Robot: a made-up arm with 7 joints. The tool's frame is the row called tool. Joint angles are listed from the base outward.
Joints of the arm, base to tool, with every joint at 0 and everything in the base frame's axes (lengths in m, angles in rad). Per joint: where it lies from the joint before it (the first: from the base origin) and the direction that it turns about. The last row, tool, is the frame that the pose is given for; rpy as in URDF.
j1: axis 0 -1 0 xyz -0.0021 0.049 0.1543
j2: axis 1 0 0 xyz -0.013 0.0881 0.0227
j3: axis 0 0 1 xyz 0.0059 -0.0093 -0.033
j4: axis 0 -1 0 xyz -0.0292 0.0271 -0.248
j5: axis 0 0 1 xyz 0.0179 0.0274 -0.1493
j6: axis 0 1 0 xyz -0.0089 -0.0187 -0.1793
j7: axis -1 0 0 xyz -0.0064 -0.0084 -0.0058
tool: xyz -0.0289 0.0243 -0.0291 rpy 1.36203 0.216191 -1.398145
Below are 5 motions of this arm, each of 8 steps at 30 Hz.
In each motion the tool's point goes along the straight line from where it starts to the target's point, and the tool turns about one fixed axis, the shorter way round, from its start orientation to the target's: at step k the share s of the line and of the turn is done. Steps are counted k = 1, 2, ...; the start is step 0. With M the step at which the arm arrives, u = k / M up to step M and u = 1 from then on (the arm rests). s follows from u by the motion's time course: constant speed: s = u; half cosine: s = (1 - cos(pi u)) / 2; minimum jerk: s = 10 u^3 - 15 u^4 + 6 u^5.
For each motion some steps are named. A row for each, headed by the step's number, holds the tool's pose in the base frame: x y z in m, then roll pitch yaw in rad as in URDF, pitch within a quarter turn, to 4 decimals.
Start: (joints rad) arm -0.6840 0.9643 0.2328 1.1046 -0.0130 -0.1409 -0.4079
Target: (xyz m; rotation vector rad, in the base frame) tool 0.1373 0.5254 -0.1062 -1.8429 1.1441 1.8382
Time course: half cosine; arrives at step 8
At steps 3, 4, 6, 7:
3: 0.1112 0.5644 -0.1133 2.6246 1.1967 -1.2046
4: 0.1184 0.5536 -0.1114 2.4592 1.2192 -1.4031
6: 0.1318 0.5337 -0.1077 2.1181 1.2268 -1.8052
7: 0.1359 0.5275 -0.1066 2.0156 1.2198 -1.9264

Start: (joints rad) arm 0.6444 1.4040 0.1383 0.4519 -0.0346 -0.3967 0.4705
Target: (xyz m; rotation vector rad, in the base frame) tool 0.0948 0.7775 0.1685 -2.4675 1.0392 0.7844
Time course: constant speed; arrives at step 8
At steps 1, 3, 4, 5, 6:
1: 0.1114 0.7653 0.1917 -3.0429 0.7648 -0.6620
3: 0.1067 0.7688 0.1851 -3.0354 0.7336 -0.6885
4: 0.1043 0.7705 0.1818 -3.0314 0.7181 -0.7017
5: 0.1019 0.7723 0.1785 -3.0271 0.7027 -0.7147
6: 0.0996 0.7740 0.1751 -3.0226 0.6873 -0.7277

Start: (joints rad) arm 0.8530 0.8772 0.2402 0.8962 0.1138 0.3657 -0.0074
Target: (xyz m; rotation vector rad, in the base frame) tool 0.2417 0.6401 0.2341 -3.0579 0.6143 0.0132
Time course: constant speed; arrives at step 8
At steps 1, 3, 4, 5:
1: 0.3038 0.6032 0.1517 3.0200 0.0270 -0.5294
3: 0.2861 0.6138 0.1753 3.0608 0.0249 -0.4912
4: 0.2772 0.6190 0.1870 3.0811 0.0232 -0.4722
5: 0.2683 0.6243 0.1988 3.1014 0.0212 -0.4531

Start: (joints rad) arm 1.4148 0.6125 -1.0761 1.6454 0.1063 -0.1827 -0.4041
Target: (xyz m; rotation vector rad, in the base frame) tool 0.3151 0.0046 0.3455 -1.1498 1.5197 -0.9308
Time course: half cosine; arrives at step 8
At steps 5, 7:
5: 0.3364 0.0259 0.3300 -1.8829 0.3144 -1.5938
7: 0.3177 0.0072 0.3436 -1.8190 0.2588 -1.6415

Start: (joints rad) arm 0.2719 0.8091 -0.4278 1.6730 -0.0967 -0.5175 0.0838
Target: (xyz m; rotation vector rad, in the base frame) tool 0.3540 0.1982 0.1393 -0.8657 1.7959 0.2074
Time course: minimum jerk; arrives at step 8
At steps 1, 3, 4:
1: 0.3759 0.2410 0.0285 -2.7922 0.7289 -1.8746
3: 0.3701 0.2297 0.0577 -2.7406 0.8179 -1.8909
4: 0.3651 0.2199 0.0830 -2.6932 0.8955 -1.9005

